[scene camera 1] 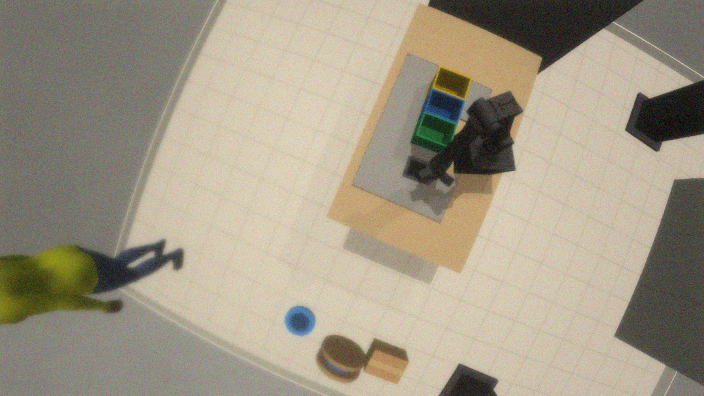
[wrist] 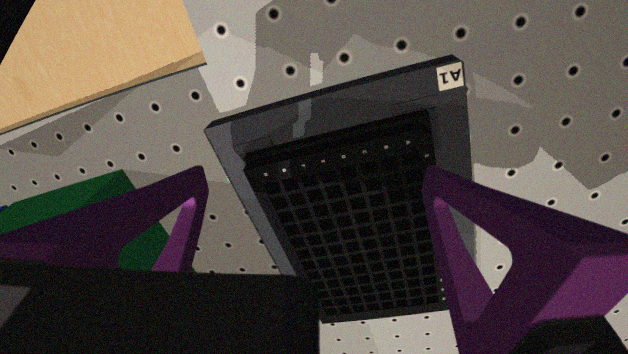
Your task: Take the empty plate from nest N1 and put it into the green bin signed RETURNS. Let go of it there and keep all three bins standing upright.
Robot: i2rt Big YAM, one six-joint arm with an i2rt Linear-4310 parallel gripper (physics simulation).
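Frame: origin at the arm's base, x left, y down, z back, level; centimetres.
Where they show: gripper, between the fingertips: (wrist: 315, 178); arm's base, origin of its link: (scene camera 1: 490, 148).
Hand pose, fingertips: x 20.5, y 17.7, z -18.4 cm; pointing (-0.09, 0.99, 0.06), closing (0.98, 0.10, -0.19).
Each offset is from my fingertips to the top centre of the thing. "pt": to the spot under its first point. Level surfaces: height alone.
The dark plate with a grid of square wells @[pt dx +2.1, dy +0.5, dz -3.4 cm] (wrist: 370, 225) sits in a dark grey nest (wrist: 452, 130) (scene camera 1: 414, 168) labelled A1. The N1 sign does not show legibly. My gripper (wrist: 315, 178) (scene camera 1: 434, 179) is open and empty. Its purple fingers appear on either side of the plate in the wrist view, above the nest; their exact height is hard to tell. The green bin @[dx -17.3, dy -14.9, dz -9.0 cm] (scene camera 1: 434, 131) (wrist: 75, 197) stands upright beside the nest, its sign not readable. The arm and gripper partly cover the nest in the scene view.
The blue bin @[dx -30.3, dy -14.9, dz -10.6 cm] (scene camera 1: 444, 106) and yellow bin @[dx -43.3, dy -14.9, dz -12.2 cm] (scene camera 1: 453, 83) stand upright in a row with the green one on the grey perforated board @[dy +3.1 cm] (scene camera 1: 382, 140) (wrist: 370, 67). The board lies on the wooden table @[dy +4.4 cm] (scene camera 1: 440, 252) (wrist: 100, 60). A person in yellow (scene camera 1: 65, 270) is at the far left.
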